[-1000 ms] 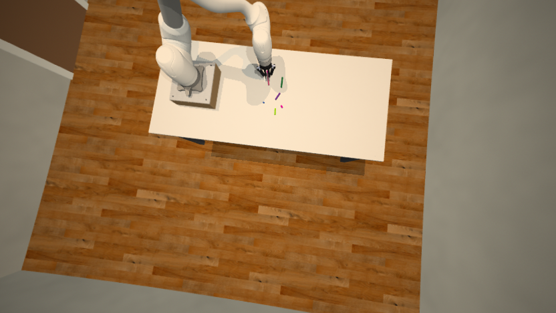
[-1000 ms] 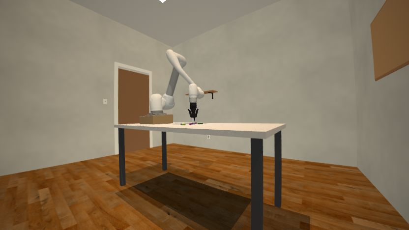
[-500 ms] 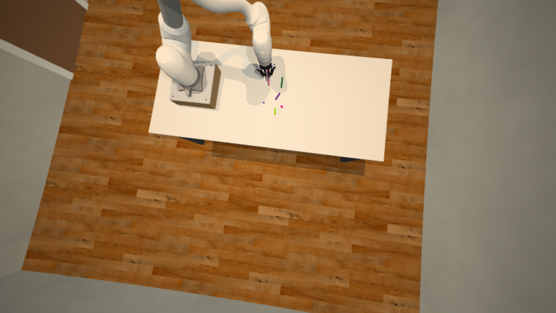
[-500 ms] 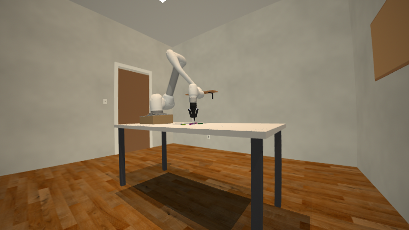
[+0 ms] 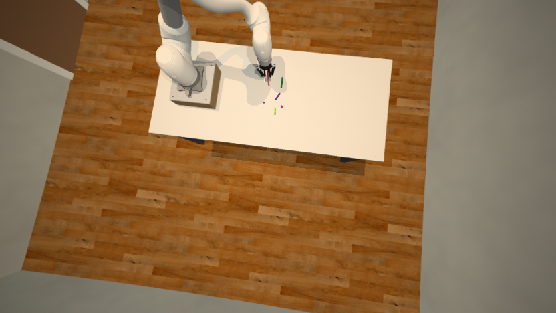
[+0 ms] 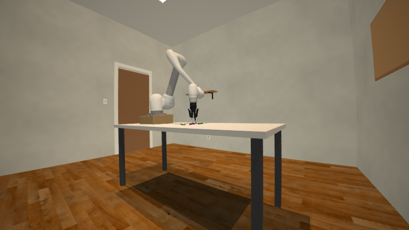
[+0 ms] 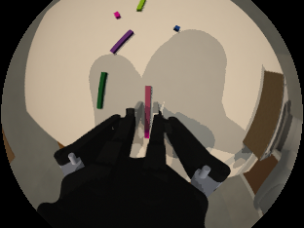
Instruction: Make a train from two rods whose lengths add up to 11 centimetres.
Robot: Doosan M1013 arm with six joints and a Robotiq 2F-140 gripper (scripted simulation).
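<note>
Right now my hand is 3 cm above the pink rod. Round my hand: tiny blue rod (18 cm to the right, 3 cm below, 2 cm behind); then purple rod (13 cm to the right, 8 cm ahead, 3 cm below); then green rod (11 cm ahead, 3 cm below, 2 cm to the right).
</note>
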